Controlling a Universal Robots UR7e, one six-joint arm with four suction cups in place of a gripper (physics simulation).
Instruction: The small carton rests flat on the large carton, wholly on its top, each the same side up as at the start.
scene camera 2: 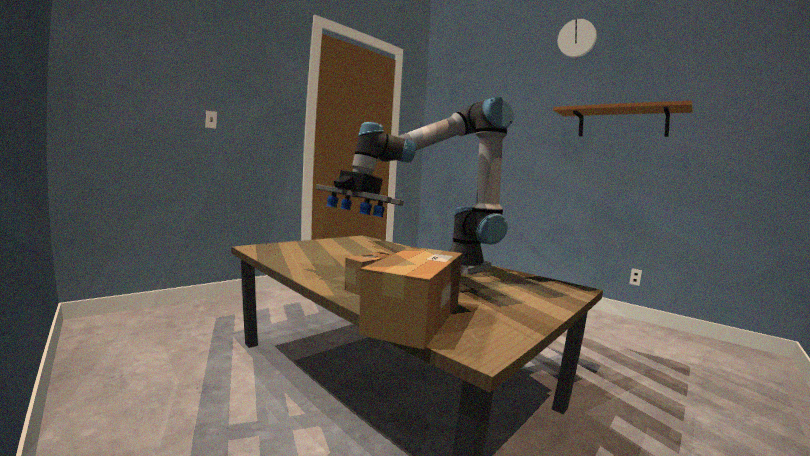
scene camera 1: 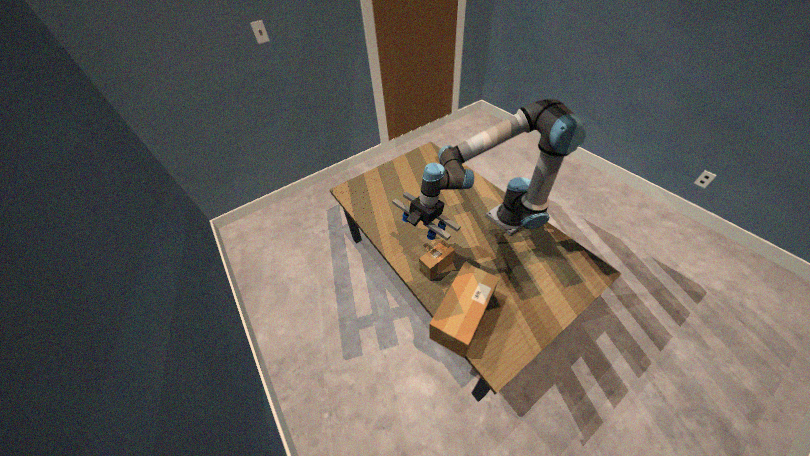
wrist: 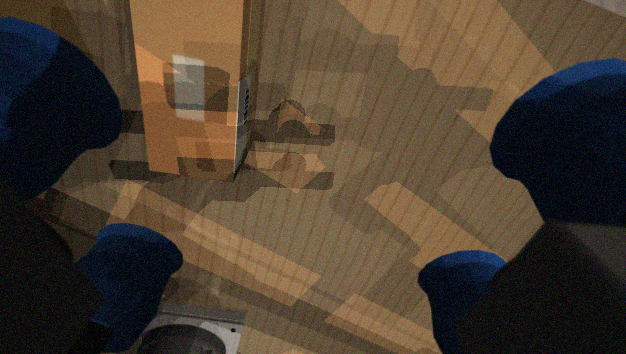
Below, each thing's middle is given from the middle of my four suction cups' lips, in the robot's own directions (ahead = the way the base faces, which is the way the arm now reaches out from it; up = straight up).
Labels:
Right now the small carton [scene camera 1: 441, 256] is 20 cm below my suction cup and 9 cm to the left of it. Round my suction cup: large carton [scene camera 2: 405, 298] 35 cm to the left, 17 cm below, 7 cm ahead.

